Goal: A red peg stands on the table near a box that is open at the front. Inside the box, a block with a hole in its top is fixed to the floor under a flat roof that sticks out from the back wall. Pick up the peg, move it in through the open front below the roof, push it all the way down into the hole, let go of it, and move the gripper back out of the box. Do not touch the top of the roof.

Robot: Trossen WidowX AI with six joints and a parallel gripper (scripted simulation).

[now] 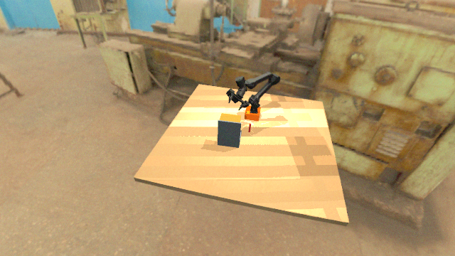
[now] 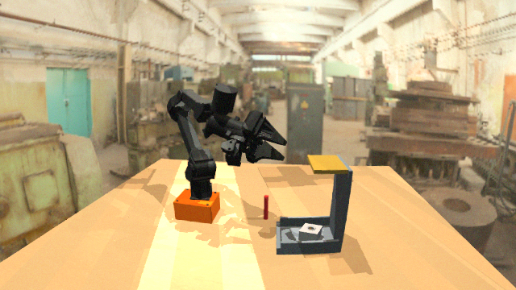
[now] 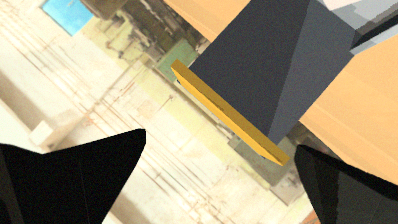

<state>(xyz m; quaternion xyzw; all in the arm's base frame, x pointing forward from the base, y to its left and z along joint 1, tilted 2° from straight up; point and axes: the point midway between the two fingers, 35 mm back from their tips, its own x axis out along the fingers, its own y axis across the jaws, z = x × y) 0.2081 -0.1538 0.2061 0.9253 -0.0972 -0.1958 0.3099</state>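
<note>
The red peg is 21 cm below my gripper tip, 14 cm to the left of it and 4 cm behind it. Also, from my gripper tip: yellow roof: 10 cm ahead, 3 cm below, 2 cm to the right; box back wall: 15 cm ahead, 13 cm below, 2 cm to the right.
</note>
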